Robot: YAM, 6 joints.
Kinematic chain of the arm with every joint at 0, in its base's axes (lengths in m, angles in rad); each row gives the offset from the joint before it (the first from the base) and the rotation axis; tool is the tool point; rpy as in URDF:
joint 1: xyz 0 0 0.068 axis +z
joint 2: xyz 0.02 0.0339 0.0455 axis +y
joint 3: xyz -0.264 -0.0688 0 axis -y
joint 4: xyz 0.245 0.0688 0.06 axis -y
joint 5: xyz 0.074 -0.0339 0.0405 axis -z
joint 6: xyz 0.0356 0 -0.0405 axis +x
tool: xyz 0 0 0 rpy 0 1.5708 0
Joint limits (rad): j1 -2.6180..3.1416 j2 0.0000..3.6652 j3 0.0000..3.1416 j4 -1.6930..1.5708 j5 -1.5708..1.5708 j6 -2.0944..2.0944
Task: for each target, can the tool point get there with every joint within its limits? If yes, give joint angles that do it. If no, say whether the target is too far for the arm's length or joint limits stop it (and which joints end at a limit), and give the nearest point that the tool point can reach.
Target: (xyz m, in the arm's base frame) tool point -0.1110 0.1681 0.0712
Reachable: yes | joints 1.9818 1.8745 0.5980 -0.6536 -1.3322 -0.7856
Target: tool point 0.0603 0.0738 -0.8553
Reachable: no: too far | nearest point 0.1161 0.1420 -0.3744 | short by 0.489 m
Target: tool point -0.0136 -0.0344 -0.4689
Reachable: no: joint limits stop it (at a limit: joint 2) | nearest point -0.0348 -0.0881 -0.3460 | short by 0.136 m
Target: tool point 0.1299 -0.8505 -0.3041
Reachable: no: too far | nearest point 0.0876 -0.5738 -0.1650 | short by 0.313 m
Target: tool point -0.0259 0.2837 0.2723
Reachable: yes | joints 1.5419 1.4051 0.6838 0.9025 -1.2817 0.2287
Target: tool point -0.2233 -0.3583 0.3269
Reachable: yes | joints -2.1755 1.7742 1.5055 -0.1073 -0.5972 -0.1675
